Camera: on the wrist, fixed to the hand. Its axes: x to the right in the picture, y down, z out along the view.
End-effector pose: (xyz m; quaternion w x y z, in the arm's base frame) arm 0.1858 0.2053 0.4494 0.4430 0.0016 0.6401 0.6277
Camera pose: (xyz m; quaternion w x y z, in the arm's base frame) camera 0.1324 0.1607 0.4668 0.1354 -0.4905 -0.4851 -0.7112
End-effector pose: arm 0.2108 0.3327 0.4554 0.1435 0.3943 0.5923 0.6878
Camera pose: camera 0.1766 0.2782 0.4870 0.4137 -0.7107 -0.1772 -0.5406
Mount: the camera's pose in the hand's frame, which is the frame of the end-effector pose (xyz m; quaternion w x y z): -0.0023 0.0341 -0.0630 0.6977 0.0668 -0.0052 0.7132
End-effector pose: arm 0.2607 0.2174 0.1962 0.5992 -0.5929 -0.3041 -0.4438
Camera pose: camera 0.2800 0.1527 0.1721 0.7726 -0.5929 0.1779 0.1411
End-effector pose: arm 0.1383 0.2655 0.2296 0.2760 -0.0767 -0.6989 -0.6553
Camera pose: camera 0.1742 0.2101 0.2576 0.6615 -0.5370 -0.4782 -0.2133
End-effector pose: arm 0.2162 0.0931 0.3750 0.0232 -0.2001 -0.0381 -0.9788
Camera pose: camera 0.1958 0.0539 0.3185 0.7274 -0.1703 0.0506 -0.6628
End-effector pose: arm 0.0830 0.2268 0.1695 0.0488 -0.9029 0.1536 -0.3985
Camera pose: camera 0.0271 0.1974 0.2034 0.3794 -0.5192 0.7243 -0.2488
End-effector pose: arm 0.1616 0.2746 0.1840 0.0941 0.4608 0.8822 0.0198
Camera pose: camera 0.1789 0.2956 0.2503 0.0253 0.9572 0.2877 0.0196
